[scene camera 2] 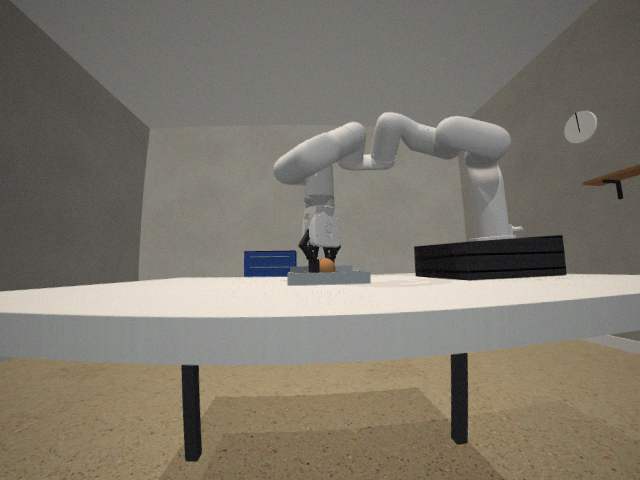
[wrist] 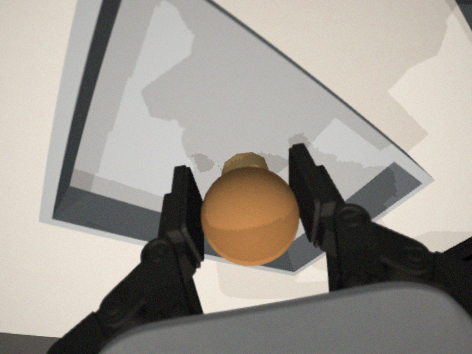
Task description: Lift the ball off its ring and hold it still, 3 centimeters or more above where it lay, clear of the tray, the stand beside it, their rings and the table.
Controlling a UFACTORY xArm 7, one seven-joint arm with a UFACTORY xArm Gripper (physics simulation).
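An orange ball sits low over the shallow grey tray, near one corner. Part of its gold-brown ring shows past the ball in the wrist view; the contact beneath the ball is hidden. My gripper points down, with one black finger on each side of the ball. Both pads meet its sides, and the gripper is shut on the ball. In the scene view the ball partly covers the fingers. I cannot make out the stand beside the tray.
The tray rests on the white table. The tray's raised walls surround the area close to the fingers. The black base block under the arm stands to the right. A blue box shows behind the table, left of the gripper.
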